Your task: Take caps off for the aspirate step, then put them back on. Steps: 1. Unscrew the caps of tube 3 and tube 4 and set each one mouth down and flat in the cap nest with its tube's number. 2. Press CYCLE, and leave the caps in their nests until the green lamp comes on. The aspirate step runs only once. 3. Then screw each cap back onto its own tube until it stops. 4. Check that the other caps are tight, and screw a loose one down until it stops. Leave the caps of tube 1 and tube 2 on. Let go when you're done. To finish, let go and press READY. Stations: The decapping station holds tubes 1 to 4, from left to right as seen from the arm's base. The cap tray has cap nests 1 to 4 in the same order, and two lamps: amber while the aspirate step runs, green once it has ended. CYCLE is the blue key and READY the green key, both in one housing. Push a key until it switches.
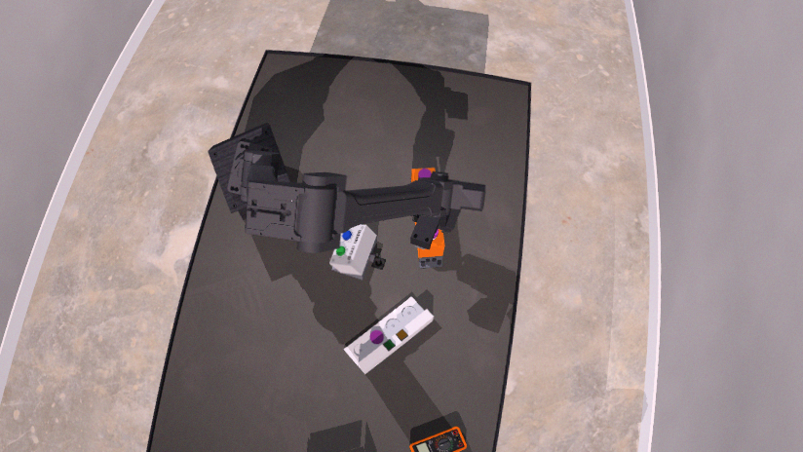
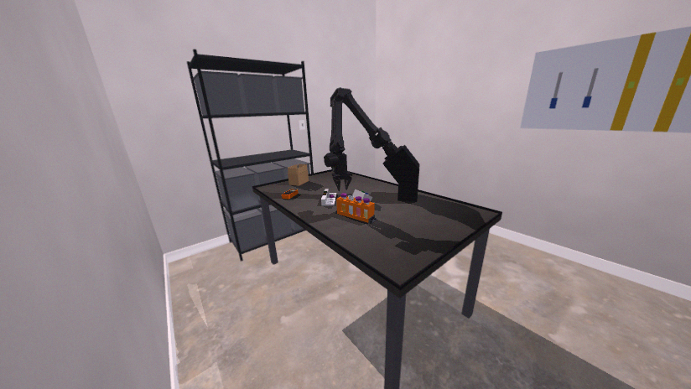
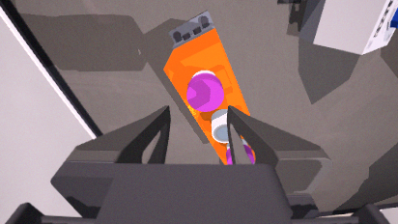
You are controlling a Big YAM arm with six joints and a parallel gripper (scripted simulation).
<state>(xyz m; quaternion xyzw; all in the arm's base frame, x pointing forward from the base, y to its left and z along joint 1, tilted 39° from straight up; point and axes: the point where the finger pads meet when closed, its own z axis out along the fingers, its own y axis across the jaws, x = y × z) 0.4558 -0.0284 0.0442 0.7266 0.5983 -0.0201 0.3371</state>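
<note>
Right now my hand is 4 cm above the cap. Also, from my hand: green key 23 cm behind, 9 cm below, 5 cm to the right; then blue key 22 cm behind, 9 cm below; then key housing 20 cm behind, 10 cm below, 3 cm to the right.
</note>
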